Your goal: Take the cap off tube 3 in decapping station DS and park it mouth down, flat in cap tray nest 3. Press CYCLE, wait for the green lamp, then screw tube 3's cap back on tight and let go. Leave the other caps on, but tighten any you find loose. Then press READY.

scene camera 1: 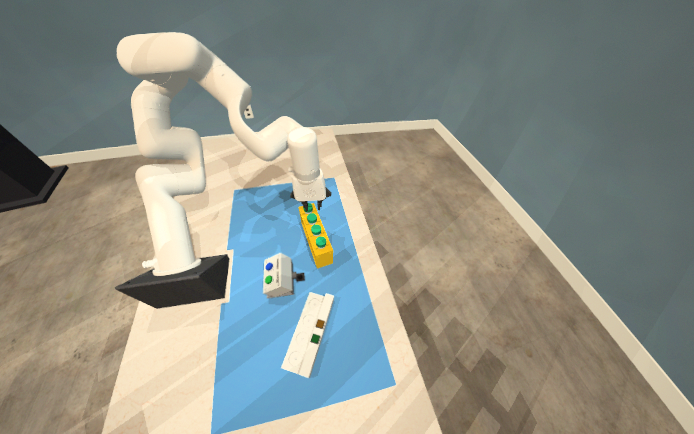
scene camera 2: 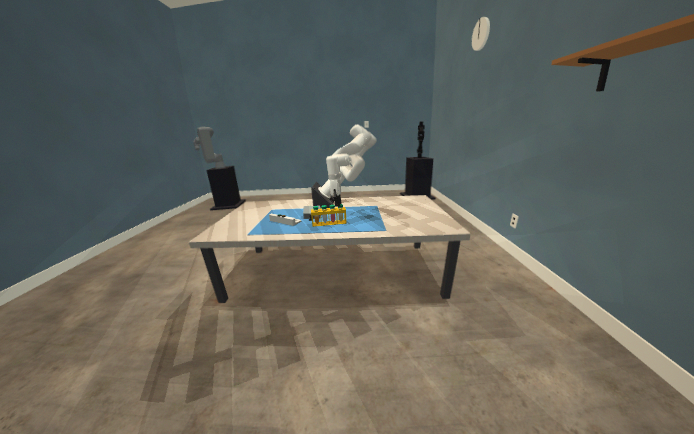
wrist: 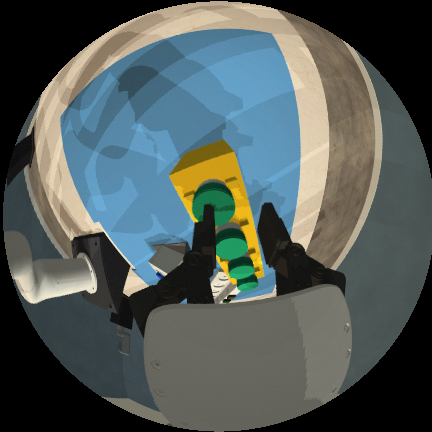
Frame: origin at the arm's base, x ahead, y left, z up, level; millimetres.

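Where they show: gripper, fingertip midpoint: (scene camera 1: 313, 207) (scene camera 2: 338, 205) (wrist: 236, 216); arm's base, origin of the base link: (scene camera 1: 178, 267) (scene camera 2: 324, 193) (wrist: 86, 272).
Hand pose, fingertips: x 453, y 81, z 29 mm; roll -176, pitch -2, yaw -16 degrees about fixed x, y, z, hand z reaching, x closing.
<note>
Each offset is from my fingertips to the top centre of the thing. "spot": to the spot under its first point. Level surfaces: height alone.
The yellow rack {dz -19, dx -14, dy -65 mm} (scene camera 1: 323, 257) (scene camera 2: 328, 210) (wrist: 200, 170) holds several tubes upright with green caps; no tube number is legible. My gripper (scene camera 1: 312, 206) (wrist: 236, 216) is partly open and empty above the rack's far end. In the wrist view, one finger overlaps the end cap {dz -1, dx -16, dy +13 mm} (wrist: 223, 200) and the other stands beyond the rack's side; contact cannot be told. The second cap {dz -1, dx -15, dy -39 mm} (scene camera 1: 312, 218) (wrist: 231, 245) is seated. The white cap tray {dz -69, dx -120, dy -366 mm} (scene camera 1: 299, 335) (scene camera 2: 284, 220) shows round nests without caps, and brown and dark green squares. The white box {dz -38, dx -172, dy -175 mm} (scene camera 1: 285, 278) has a blue button {dz -47, dx -190, dy -149 mm} (scene camera 1: 269, 266) and a green button {dz -47, dx -198, dy -194 mm} (scene camera 1: 268, 279).
A black part {spot: dz -111, dx -108, dy -189 mm} (scene camera 1: 299, 276) sticks out of the white box toward the rack side. The rack, box and tray stand on the blue mat {dz -122 mm} (scene camera 1: 353, 358). The arm's black base (scene camera 1: 179, 289) stands beside the mat, near the box.
</note>
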